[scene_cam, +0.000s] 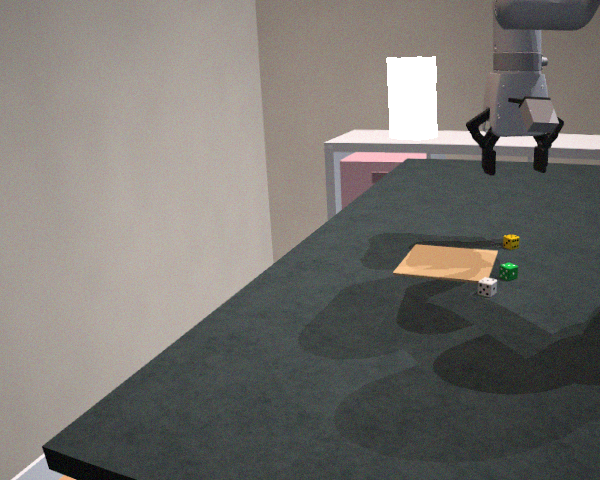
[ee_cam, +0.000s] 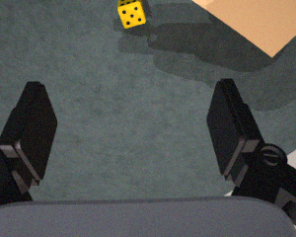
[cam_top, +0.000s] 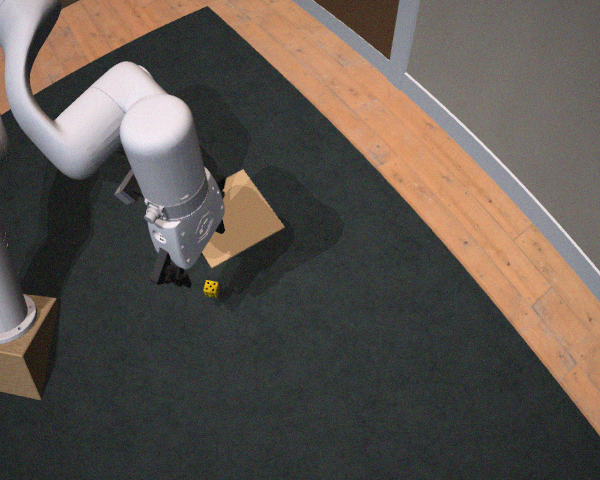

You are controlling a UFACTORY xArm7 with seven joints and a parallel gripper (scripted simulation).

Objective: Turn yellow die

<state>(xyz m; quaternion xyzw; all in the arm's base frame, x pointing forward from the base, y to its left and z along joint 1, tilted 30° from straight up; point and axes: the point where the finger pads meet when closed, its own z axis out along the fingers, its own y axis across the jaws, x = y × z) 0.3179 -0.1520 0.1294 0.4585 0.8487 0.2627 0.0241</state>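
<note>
My gripper is now 13 cm above the yellow die. Round my hand: white die 1 cm behind, 21 cm to the left, 13 cm below; green die 2 cm behind, 14 cm to the left, 13 cm below; tan mat 8 cm ahead, 11 cm to the left, 14 cm below.
</note>
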